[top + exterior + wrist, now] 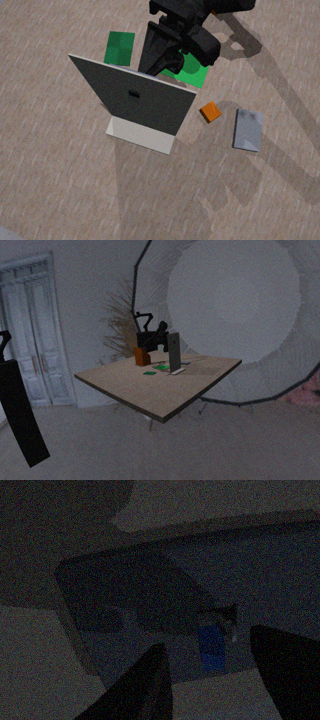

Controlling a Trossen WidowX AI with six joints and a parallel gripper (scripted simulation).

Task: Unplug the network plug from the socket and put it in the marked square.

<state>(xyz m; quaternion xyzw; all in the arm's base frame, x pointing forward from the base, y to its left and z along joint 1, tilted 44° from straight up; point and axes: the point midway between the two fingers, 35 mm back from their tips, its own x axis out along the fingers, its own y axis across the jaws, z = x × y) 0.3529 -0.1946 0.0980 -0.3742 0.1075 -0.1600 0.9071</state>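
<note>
Right now my gripper tip is 10 mm short of the network plug. Also, from my gripper tip: bright green marked square 260 mm below, 180 mm behind, 70 mm to the left; then upright dark panel 100 mm below, 30 mm ahead; then orange block 250 mm below, 160 mm to the left, 50 mm behind.
</note>
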